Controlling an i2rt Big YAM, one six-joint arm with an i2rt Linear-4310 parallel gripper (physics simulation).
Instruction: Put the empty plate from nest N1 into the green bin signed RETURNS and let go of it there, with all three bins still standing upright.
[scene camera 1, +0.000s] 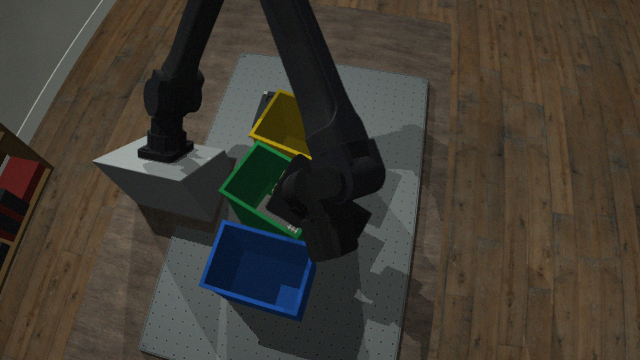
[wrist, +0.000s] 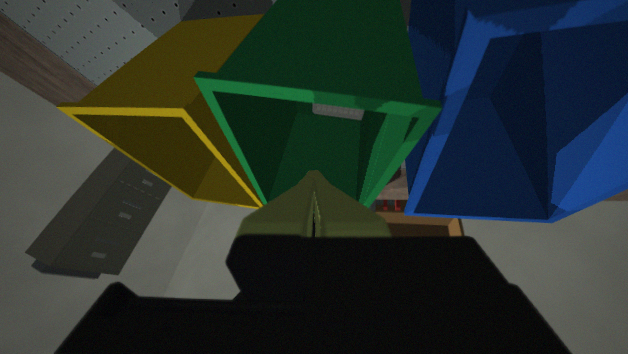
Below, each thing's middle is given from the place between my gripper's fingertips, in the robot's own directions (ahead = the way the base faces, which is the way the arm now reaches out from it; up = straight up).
Right now the green bin (scene camera 1: 257, 174) is 3 cm behind my hand, 2 cm to the left of it and 11 cm below it. From my hand the other things lie so: yellow bin (scene camera 1: 280, 126) 1 cm behind, 16 cm to the left, 11 cm below; then blue bin (scene camera 1: 269, 272) 3 cm behind, 14 cm to the right, 11 cm below.
